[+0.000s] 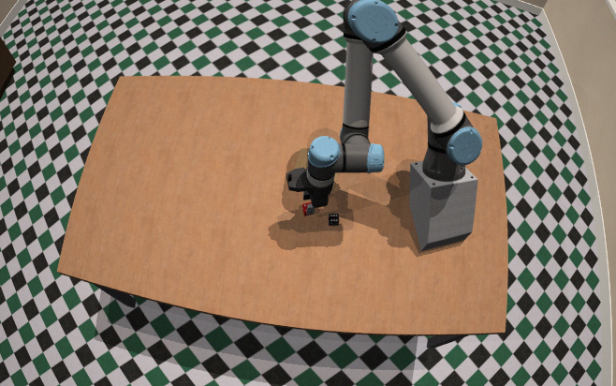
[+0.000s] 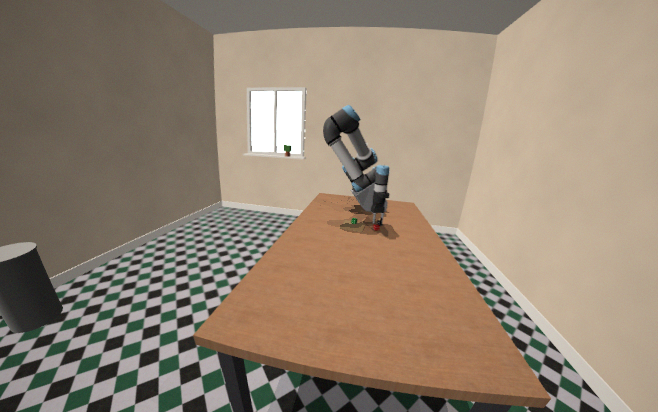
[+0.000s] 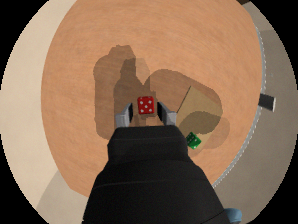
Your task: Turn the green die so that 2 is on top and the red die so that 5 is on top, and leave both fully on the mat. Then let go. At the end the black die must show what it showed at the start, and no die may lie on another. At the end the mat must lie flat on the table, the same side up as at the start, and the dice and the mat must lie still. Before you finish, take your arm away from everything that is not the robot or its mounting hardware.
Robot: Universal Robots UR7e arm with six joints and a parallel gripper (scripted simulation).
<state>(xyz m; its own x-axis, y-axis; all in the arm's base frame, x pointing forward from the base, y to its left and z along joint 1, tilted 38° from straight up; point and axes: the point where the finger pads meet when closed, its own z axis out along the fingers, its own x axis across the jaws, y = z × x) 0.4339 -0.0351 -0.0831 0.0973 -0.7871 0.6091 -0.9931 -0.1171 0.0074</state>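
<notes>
My gripper is now 50 mm above the red die. Also, from my hand: green die 80 mm behind, 130 mm to the right, 40 mm below; then black die 80 mm behind, 40 mm to the left, 50 mm below; then tan mat 40 mm behind, 140 mm to the right, 60 mm below.
</notes>
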